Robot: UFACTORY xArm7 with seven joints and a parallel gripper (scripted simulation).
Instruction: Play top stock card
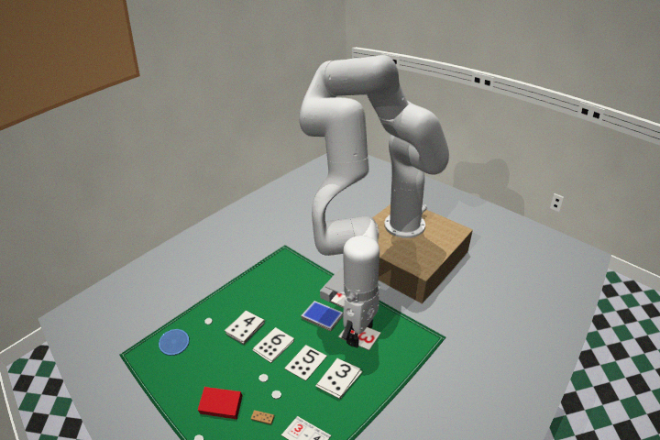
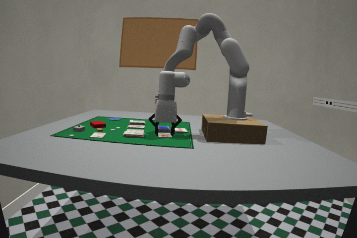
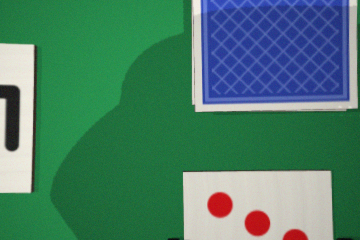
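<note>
My hand is 190 mm short of the green mat, 110 mm to the left of it and 30 mm above it. Round my hand: reference card (290 mm ahead, 110 mm to the left, 10 mm below); then grey block (430 mm ahead, 50 mm to the left); then red block (380 mm ahead, 90 mm to the right, 10 mm below).
</note>
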